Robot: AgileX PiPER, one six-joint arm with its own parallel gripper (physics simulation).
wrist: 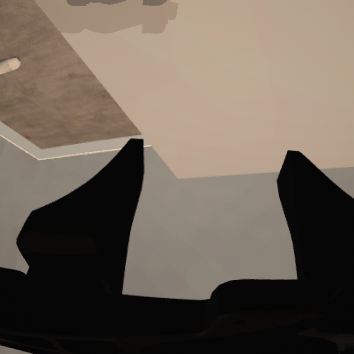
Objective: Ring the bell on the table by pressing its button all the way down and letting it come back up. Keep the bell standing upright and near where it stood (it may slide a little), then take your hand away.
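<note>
The bell does not show in the wrist view. My gripper (214,160) is open, with its two black fingers standing wide apart and no object between them. The fingertips show in front of the pale beige table top (240,80), and the lower parts of the fingers show in front of a grey wall. Where the bell is relative to the gripper cannot be told from this view.
A shadow (122,21) lies on the table top near the upper edge of the view. A brown mottled floor (65,95) shows past the table's slanting edge at the left. A pale rounded thing (10,65) is at the far left. A grey wall (200,230) stands behind.
</note>
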